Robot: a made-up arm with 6 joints.
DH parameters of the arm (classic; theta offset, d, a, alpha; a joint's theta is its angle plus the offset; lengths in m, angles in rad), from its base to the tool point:
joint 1: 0 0.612 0.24 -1.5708
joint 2: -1.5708 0 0.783 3.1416
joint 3: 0 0 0.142 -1.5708
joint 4: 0 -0.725 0 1.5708
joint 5: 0 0 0 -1.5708
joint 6: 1.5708 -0.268 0 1.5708
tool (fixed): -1.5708 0 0 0
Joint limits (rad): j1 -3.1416..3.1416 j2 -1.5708..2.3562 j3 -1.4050..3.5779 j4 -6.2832..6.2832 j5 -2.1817..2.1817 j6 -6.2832..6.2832
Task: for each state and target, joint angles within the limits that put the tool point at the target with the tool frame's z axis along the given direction. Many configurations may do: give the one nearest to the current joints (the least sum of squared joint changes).
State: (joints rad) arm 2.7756 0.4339 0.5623 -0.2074 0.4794 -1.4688
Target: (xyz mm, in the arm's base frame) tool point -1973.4 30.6 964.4 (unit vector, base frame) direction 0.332 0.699 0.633
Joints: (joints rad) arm 3.1296 1.2961 1.1355 -0.0455 0.6080 -0.7427
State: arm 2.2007 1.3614 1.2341 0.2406 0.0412 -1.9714
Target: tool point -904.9 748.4 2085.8 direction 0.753 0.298 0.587
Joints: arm 2.3301 0.6350 1.4543 0.9697 0.6928 -1.9266
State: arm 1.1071 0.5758 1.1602 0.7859 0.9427 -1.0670
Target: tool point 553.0 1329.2 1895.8 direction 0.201 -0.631 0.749
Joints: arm 1.1080 0.6016 1.0879 0.9509 0.4686 -1.4156
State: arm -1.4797 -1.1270 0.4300 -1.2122 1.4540 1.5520
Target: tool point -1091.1 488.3 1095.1 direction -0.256 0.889 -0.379
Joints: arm -0.6033 -1.5567 0.5550 -0.9437 1.5507 1.6142
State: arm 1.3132 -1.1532 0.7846 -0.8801 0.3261 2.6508
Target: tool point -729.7 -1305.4 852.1 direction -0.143 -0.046 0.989
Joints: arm 1.0260 -1.5698 1.0127 -0.3174 0.6784 3.2915
